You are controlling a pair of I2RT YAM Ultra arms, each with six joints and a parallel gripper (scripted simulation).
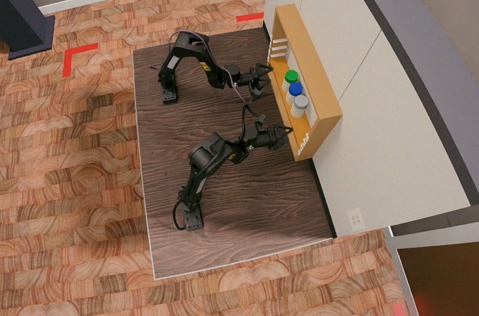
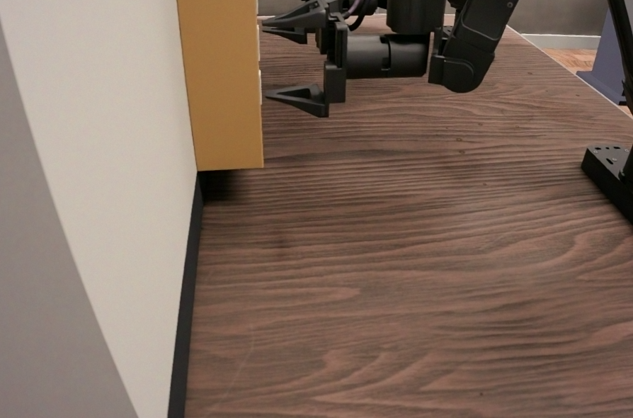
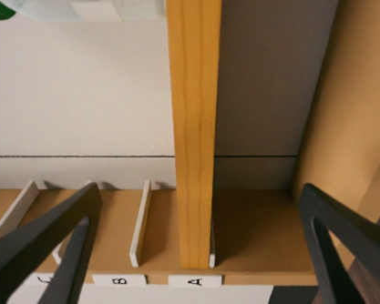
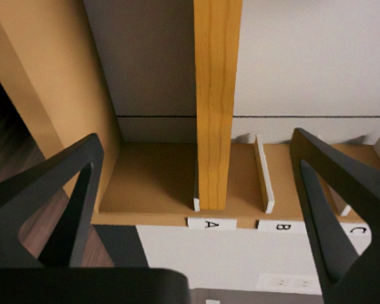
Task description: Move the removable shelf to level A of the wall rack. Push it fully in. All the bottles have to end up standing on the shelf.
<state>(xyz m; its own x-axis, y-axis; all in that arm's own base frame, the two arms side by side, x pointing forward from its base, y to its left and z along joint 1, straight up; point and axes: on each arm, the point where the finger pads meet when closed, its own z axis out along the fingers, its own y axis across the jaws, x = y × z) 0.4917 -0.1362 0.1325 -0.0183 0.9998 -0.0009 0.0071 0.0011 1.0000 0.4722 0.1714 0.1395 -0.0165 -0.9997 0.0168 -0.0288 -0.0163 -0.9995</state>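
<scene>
Right now the grey-capped bottle is 6 cm ahead of my right hand, 8 cm to the left of it and 7 cm above it. Round my right hand: orange wall rack (6 cm ahead, 15 cm to the left, 12 cm above); then blue-capped bottle (6 cm ahead, 14 cm to the left, 7 cm above); then removable shelf (6 cm ahead, 15 cm to the left, 1 cm above).
The green-capped bottle lies 5 cm ahead of my left hand, 10 cm to the right of it and 6 cm above it. Round my left hand: orange wall rack 5 cm ahead, 15 cm to the right, 12 cm above; blue-capped bottle 5 cm ahead, 16 cm to the right, 6 cm above; removable shelf 5 cm ahead, 15 cm to the right.
</scene>
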